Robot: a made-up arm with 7 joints. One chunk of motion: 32 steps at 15 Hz.
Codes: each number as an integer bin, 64 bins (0 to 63) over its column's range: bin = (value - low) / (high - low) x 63, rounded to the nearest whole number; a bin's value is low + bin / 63 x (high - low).
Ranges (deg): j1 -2..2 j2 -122..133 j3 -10..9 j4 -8..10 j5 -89..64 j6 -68..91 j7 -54..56
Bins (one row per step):
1: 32 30 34 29 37 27 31
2: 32 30 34 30 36 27 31
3: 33 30 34 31 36 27 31
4: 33 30 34 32 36 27 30
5: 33 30 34 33 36 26 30
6: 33 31 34 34 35 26 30
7: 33 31 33 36 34 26 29
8: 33 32 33 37 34 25 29
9: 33 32 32 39 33 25 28
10: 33 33 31 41 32 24 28
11: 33 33 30 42 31 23 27
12: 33 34 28 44 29 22 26
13: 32 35 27 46 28 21 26
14: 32 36 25 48 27 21 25
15: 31 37 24 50 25 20 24
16: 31 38 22 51 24 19 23
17: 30 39 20 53 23 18 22
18: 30 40 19 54 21 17 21
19: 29 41 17 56 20 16 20
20: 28 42 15 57 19 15 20
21: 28 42 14 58 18 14 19
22: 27 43 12 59 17 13 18
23: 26 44 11 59 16 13 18
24: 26 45 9 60 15 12 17
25: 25 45 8 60 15 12 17
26: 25 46 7 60 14 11 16
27: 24 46 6 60 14 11 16
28: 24 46 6 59 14 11 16
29: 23 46 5 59 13 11 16
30: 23 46 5 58 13 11 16
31: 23 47 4 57 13 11 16
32: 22 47 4 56 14 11 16
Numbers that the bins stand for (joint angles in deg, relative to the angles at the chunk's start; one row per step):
1: 0.03 -0.57 0.25 0.29 0.86 0.14 0.13
2: 0.03 -0.57 0.25 0.57 -1.57 0.14 0.13
3: 0.10 -0.57 0.25 0.86 -1.57 0.14 0.13
4: 0.10 -0.57 0.25 1.14 -1.57 0.14 -1.62
5: 0.10 -0.57 0.25 1.43 -1.57 -2.38 -1.62
6: 0.10 3.48 0.25 1.71 -4.00 -2.38 -1.62
7: 0.10 3.48 -0.05 2.29 -6.43 -2.38 -3.37
8: 0.10 7.52 -0.05 2.57 -6.43 -4.90 -3.37
9: 0.10 7.52 -0.35 3.14 -8.86 -4.90 -5.11
10: 0.10 11.57 -0.65 3.71 -11.29 -7.43 -5.11
11: 0.10 11.57 -0.95 4.00 -13.71 -9.95 -6.86
12: 0.10 15.62 -1.56 4.57 -18.57 -12.48 -8.60
13: 0.03 19.67 -1.86 5.14 -21.00 -15.00 -8.60
14: 0.03 23.71 -2.46 5.71 -23.43 -15.00 -10.35
15: -0.03 27.76 -2.76 6.29 -28.29 -17.52 -12.10
16: -0.03 31.81 -3.37 6.57 -30.71 -20.05 -13.84
17: -0.10 35.86 -3.97 7.14 -33.14 -22.57 -15.59
18: -0.10 39.90 -4.27 7.43 -38.00 -25.10 -17.33
19: -0.16 43.95 -4.87 8.00 -40.43 -27.62 -19.08
20: -0.22 48.00 -5.48 8.29 -42.86 -30.14 -19.08
21: -0.22 48.00 -5.78 8.57 -45.29 -32.67 -20.83
22: -0.29 52.05 -6.38 8.86 -47.71 -35.19 -22.57
23: -0.35 56.10 -6.68 8.86 -50.14 -35.19 -22.57
24: -0.35 60.14 -7.29 9.14 -52.57 -37.71 -24.32
25: -0.41 60.14 -7.59 9.14 -52.57 -37.71 -24.32
26: -0.41 64.19 -7.89 9.14 -55.00 -40.24 -26.06
27: -0.48 64.19 -8.19 9.14 -55.00 -40.24 -26.06
28: -0.48 64.19 -8.19 8.86 -55.00 -40.24 -26.06
29: -0.54 64.19 -8.49 8.86 -57.43 -40.24 -26.06
30: -0.54 64.19 -8.49 8.57 -57.43 -40.24 -26.06
31: -0.54 68.24 -8.79 8.29 -57.43 -40.24 -26.06
32: -0.60 68.24 -8.79 8.00 -55.00 -40.24 -26.06

